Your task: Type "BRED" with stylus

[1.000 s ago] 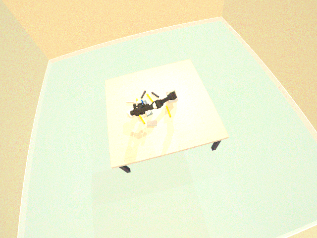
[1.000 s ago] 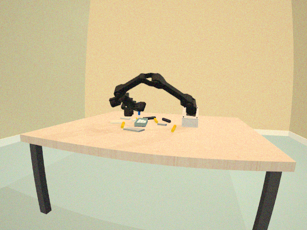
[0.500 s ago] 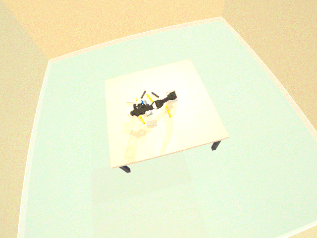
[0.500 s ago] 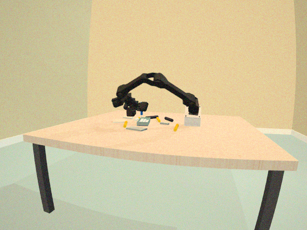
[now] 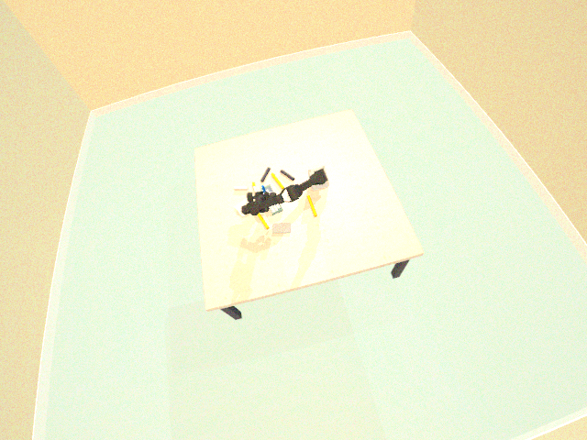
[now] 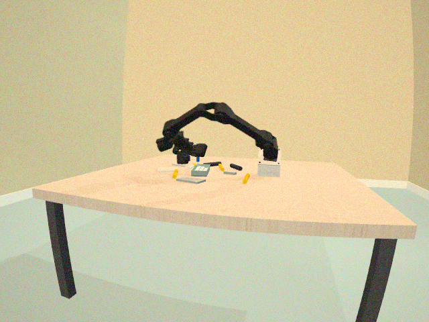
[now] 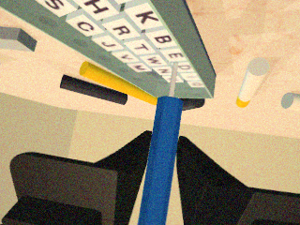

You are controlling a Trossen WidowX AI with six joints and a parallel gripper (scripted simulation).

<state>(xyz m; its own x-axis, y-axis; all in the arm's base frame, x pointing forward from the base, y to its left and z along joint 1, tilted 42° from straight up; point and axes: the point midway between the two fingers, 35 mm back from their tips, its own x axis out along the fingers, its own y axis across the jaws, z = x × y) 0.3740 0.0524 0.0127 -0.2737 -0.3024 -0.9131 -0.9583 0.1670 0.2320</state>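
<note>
My gripper tip is now 10 cm to the left of the white-and-yellow pen, 7 cm short of it and 7 cm above it. Also, from my gripper tip: blue stylus (1 cm below).
</note>
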